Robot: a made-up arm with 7 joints.
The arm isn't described. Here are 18 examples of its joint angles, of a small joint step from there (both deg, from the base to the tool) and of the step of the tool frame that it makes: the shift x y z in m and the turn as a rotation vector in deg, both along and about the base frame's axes.
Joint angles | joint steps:
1: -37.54 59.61 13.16 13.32 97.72 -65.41 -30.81 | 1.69 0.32 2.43 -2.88 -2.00 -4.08 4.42
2: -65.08 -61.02 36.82 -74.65 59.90 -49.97 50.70 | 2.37 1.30 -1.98 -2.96 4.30 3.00 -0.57
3: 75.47 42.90 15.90 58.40 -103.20 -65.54 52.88 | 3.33 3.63 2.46 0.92 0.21 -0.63 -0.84
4: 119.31 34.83 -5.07 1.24 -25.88 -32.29 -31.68 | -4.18 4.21 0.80 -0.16 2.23 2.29 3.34
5: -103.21 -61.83 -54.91 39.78 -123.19 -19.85 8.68 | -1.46 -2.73 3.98 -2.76 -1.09 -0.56 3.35
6: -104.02 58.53 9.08 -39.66 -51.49 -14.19 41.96 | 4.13 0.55 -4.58 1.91 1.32 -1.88 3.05
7: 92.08 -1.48 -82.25 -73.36 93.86 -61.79 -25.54 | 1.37 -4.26 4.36 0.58 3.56 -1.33 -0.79
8: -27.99 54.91 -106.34 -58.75 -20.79 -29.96 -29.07 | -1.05 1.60 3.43 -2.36 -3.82 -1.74 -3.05
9: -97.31 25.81 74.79 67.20 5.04 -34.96 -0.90 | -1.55 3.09 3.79 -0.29 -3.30 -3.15 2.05
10: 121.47 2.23 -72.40 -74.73 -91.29 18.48 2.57 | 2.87 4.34 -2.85 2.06 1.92 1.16 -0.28
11: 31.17 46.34 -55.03 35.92 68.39 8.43 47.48 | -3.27 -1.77 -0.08 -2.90 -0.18 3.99 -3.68
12: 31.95 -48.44 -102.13 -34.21 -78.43 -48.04 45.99 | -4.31 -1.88 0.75 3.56 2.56 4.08 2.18
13: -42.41 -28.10 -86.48 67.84 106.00 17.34 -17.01 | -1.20 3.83 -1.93 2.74 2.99 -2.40 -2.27
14: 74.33 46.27 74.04 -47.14 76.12 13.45 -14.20 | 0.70 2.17 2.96 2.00 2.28 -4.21 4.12
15: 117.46 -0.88 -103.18 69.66 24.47 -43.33 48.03 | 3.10 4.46 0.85 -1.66 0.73 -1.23 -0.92
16: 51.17 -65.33 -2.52 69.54 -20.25 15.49 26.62 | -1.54 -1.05 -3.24 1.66 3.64 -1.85 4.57
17: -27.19 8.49 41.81 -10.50 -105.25 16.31 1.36 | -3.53 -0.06 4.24 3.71 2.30 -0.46 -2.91
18: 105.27 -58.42 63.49 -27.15 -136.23 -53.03 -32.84 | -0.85 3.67 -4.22 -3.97 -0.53 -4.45 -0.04
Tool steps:
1: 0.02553 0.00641 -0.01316 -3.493 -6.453 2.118
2: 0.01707 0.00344 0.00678 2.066 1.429 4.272
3: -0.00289 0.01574 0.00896 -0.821 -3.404 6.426
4: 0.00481 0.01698 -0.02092 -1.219 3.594 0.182
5: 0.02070 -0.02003 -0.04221 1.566 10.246 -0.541
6: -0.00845 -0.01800 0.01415 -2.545 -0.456 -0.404
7: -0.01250 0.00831 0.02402 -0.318 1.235 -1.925
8: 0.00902 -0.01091 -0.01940 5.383 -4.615 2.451
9: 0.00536 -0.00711 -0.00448 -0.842 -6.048 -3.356
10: 0.03790 -0.01062 -0.00395 2.663 1.404 6.227
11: -0.02121 0.00990 -0.00565 -1.398 2.586 4.226
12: -0.01165 0.00397 0.02412 -2.413 -2.726 -5.982
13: 0.01918 -0.00959 0.03443 1.198 -8.376 -3.210
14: -0.02833 -0.01198 -0.00736 -2.632 2.472 2.079
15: -0.01006 0.00124 -0.00621 -2.980 -5.205 3.249
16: 0.00644 0.02136 -0.00893 -0.342 -0.975 -1.840
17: -0.04398 0.00064 -0.03784 0.012 8.959 0.604
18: -0.00851 -0.00694 0.00457 -5.462 -1.539 1.127
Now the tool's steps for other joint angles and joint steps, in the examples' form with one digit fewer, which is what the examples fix.
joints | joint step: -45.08 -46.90 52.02 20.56 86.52 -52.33 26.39 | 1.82 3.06 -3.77 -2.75 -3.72 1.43 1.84
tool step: -0.0027 -0.0008 0.0181 5.48 -5.44 3.89
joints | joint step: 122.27 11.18 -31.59 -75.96 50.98 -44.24 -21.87 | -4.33 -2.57 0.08 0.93 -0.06 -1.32 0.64
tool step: -0.0061 -0.0011 -0.0039 1.91 4.91 -2.07
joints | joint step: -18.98 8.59 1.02 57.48 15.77 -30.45 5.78 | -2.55 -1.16 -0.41 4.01 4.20 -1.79 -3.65
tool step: 0.0121 0.0147 0.0211 3.87 1.72 -9.12
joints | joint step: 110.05 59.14 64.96 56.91 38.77 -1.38 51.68 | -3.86 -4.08 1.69 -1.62 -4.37 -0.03 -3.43
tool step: 0.0028 0.0171 -0.0017 1.80 1.30 -4.02
